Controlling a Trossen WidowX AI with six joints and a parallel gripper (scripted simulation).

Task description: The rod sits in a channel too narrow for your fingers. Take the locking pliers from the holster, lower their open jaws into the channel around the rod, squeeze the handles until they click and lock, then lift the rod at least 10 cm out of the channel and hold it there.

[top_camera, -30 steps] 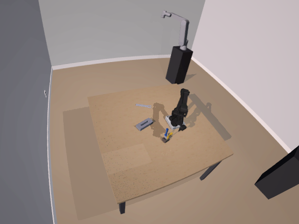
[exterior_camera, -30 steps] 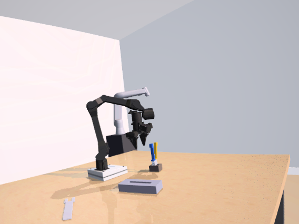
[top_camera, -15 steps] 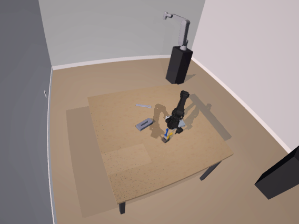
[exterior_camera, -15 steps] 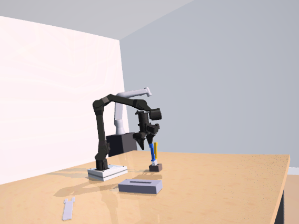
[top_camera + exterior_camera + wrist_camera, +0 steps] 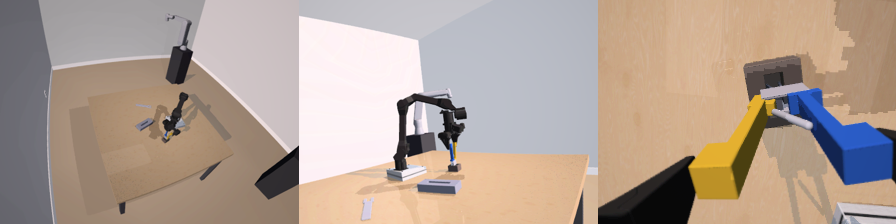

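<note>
My gripper tip is 3 cm above the silver pin, 1 cm to the left of it and 1 cm short of it. Also, from my gripper tip: dark holster 12 cm below, 1 cm to the right, 1 cm ahead; grey channel block 27 cm to the right, 11 cm below, 9 cm ahead; yellow handle 3 cm below, 2 cm to the left.
</note>
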